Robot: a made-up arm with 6 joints. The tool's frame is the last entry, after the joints. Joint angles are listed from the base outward.
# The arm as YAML. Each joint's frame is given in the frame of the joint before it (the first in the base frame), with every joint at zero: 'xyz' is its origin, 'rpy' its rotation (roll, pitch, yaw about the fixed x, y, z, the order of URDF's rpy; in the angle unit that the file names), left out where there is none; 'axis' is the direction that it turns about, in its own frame. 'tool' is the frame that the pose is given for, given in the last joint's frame.
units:
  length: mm
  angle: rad
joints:
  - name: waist
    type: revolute
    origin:
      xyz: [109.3, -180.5, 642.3]
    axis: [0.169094, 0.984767, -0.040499]
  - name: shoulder
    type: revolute
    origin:
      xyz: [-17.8, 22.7, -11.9]
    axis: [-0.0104, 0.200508, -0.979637]
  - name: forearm
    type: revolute
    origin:
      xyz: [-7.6, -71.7, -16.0]
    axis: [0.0, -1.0, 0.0]
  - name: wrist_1
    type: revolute
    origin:
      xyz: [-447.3, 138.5, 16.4]
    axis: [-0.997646, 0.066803, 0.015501]
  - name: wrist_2
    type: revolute
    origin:
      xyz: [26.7, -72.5, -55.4]
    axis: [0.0, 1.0, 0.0]
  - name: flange
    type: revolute
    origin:
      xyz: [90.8, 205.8, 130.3]
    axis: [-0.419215, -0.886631, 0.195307]
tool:
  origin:
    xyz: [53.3, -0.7, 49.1]
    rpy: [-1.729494, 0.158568, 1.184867]
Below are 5 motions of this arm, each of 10 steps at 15 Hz.
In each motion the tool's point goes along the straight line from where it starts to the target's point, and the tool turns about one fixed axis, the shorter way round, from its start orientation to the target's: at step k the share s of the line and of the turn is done. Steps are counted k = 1, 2, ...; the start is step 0. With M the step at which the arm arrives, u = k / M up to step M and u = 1 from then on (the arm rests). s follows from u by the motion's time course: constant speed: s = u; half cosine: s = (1 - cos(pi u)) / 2; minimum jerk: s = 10 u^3 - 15 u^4 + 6 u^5.
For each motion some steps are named. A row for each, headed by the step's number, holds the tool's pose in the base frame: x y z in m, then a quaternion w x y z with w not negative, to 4 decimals.
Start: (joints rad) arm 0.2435 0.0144 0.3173 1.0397 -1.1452 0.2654
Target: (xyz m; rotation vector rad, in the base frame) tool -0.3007 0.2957 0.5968 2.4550 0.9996 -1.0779
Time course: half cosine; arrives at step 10
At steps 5, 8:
5: -0.3750 0.2098 0.5811 0.2154 0.8184 0.4436 -0.2951
8: -0.3149 0.2793 0.5938 0.1544 0.8450 0.3652 -0.3587

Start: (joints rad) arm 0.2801 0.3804 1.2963 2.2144 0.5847 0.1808
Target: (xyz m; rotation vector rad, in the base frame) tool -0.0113 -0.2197 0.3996 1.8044 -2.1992 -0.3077
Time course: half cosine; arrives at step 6
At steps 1, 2, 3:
1: 0.0371 -0.1810 0.3732 0.0486 0.7493 -0.6432 -0.1498
2: 0.0276 -0.1886 0.3784 0.0667 0.7270 -0.6685 -0.1418
3: 0.0146 -0.1990 0.3854 0.0913 0.6948 -0.7014 -0.1304

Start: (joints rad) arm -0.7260 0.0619 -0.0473 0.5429 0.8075 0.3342
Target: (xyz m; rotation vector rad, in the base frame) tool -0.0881 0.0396 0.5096 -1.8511 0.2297 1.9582
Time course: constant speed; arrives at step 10
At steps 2, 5, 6, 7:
2: -0.0078 0.0159 0.4251 0.2847 -0.8195 -0.1023 0.4867
5: -0.0379 0.0248 0.4568 0.2626 -0.7727 -0.0330 0.5770
6: -0.0479 0.0278 0.4673 0.2543 -0.7543 -0.0098 0.6052
7: -0.0580 0.0307 0.4779 0.2456 -0.7347 0.0134 0.6323

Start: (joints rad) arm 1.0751 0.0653 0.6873 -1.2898 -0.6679 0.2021
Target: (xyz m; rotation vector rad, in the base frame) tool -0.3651 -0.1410 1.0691 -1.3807 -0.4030 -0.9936
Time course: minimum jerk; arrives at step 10
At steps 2, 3, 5, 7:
2: -0.2763 -0.1873 1.0105 0.7530 -0.5261 -0.3126 -0.2418
3: -0.2862 -0.1821 1.0170 0.7432 -0.5371 -0.2985 -0.2647
5: -0.3180 -0.1656 1.0380 0.7074 -0.5688 -0.2512 -0.3361
7: -0.3497 -0.1490 1.0589 0.6647 -0.5951 -0.2016 -0.4043

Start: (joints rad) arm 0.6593 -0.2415 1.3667 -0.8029 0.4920 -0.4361
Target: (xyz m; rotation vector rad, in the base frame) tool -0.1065 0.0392 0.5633 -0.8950 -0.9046 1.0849
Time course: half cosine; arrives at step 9
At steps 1, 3, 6, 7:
1: -0.1731 -0.0361 0.6019 0.6053 -0.1838 -0.6828 0.3656
3: -0.1580 -0.0190 0.5932 0.6281 -0.2356 -0.6263 0.3971
6: -0.1237 0.0198 0.5733 0.6626 -0.3465 -0.4812 0.4576
7: -0.1145 0.0301 0.5680 0.6675 -0.3739 -0.4393 0.4708

